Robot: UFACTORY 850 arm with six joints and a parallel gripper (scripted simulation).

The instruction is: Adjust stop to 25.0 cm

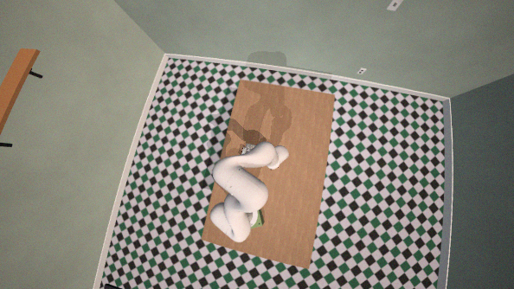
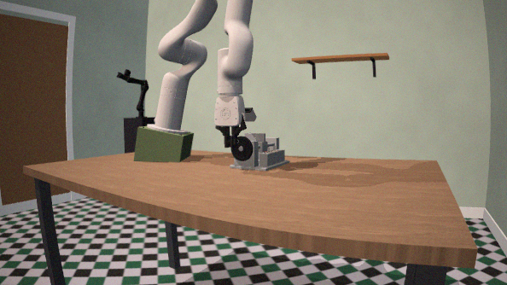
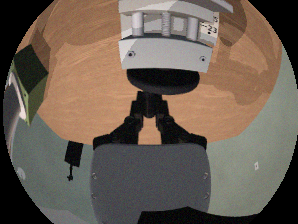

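Now: the handwheel 2 cm to the left of my hand, 1 cm below it and 1 cm ahead of it.
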